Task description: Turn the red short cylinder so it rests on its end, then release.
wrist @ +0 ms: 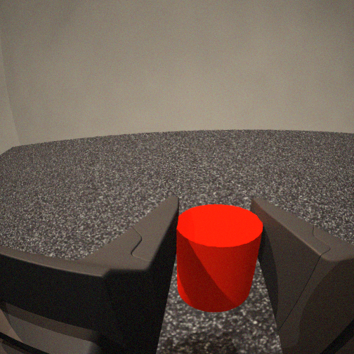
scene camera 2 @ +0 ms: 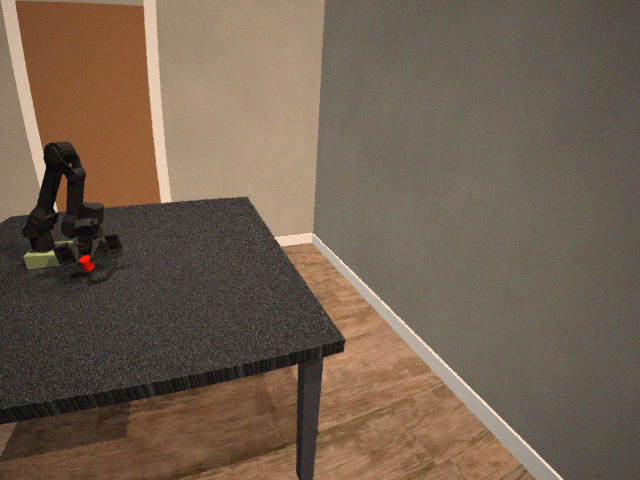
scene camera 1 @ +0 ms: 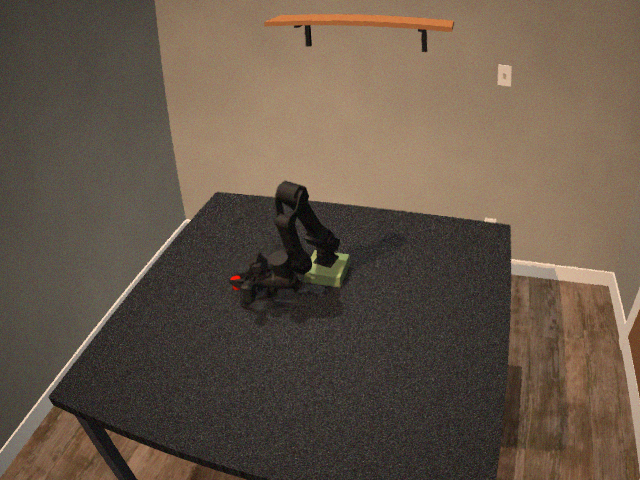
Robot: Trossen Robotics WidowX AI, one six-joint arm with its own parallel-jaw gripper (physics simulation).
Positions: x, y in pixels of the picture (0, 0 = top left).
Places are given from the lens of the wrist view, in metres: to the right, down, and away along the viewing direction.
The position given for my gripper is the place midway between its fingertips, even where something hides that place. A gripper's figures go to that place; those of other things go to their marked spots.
my gripper [wrist: 215, 206]: 0.02, 0.01, 0.10
red short cylinder [wrist: 217, 245]: 0.01, 0.02, 0.07
